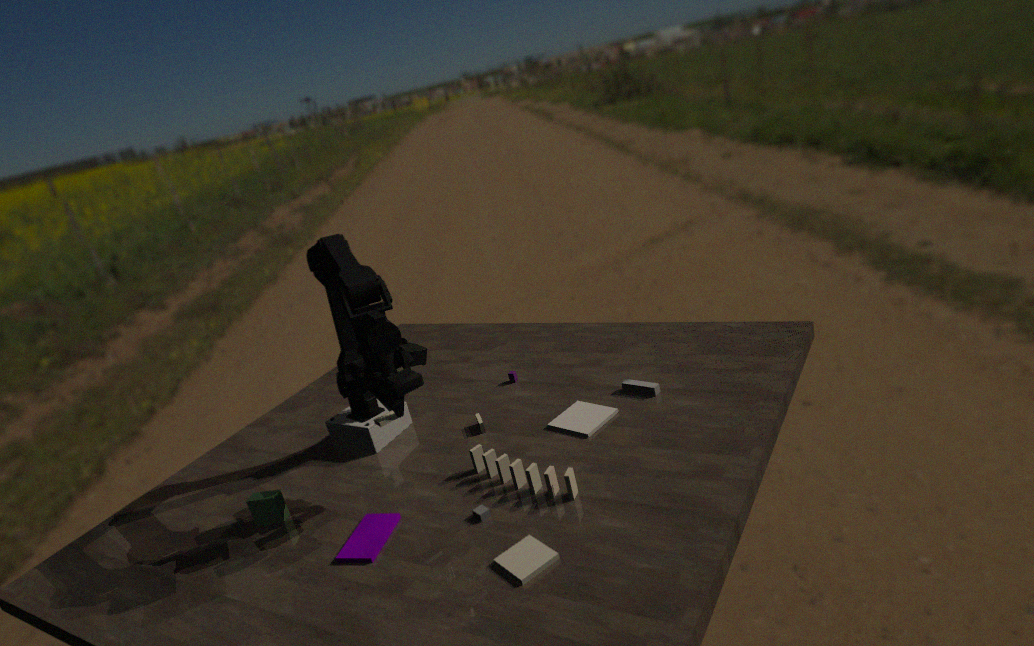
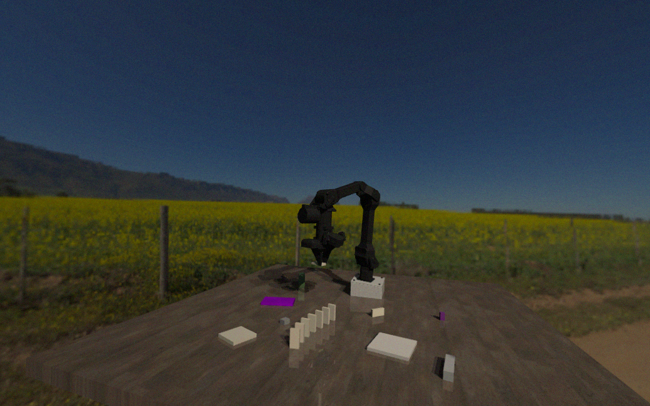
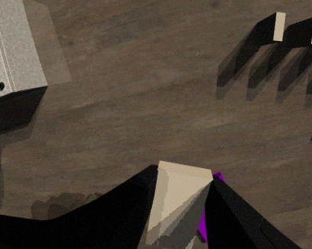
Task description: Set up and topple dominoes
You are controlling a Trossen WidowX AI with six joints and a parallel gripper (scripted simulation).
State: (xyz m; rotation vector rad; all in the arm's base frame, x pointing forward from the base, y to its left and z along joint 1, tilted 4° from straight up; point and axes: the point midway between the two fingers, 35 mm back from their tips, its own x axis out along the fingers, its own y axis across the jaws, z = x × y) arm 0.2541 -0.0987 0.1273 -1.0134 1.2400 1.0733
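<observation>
My gripper tip is 4 cm short of the purple flat tile, 16 cm to the left of it and 15 cm above it. From my gripper tip the other things lie so: white flat plate (18 cm ahead, 31 cm to the left, 15 cm below); small grey cube (20 cm ahead, 3 cm to the right, 15 cm below); green cube (21 cm behind, 21 cm to the right, 13 cm below).
</observation>
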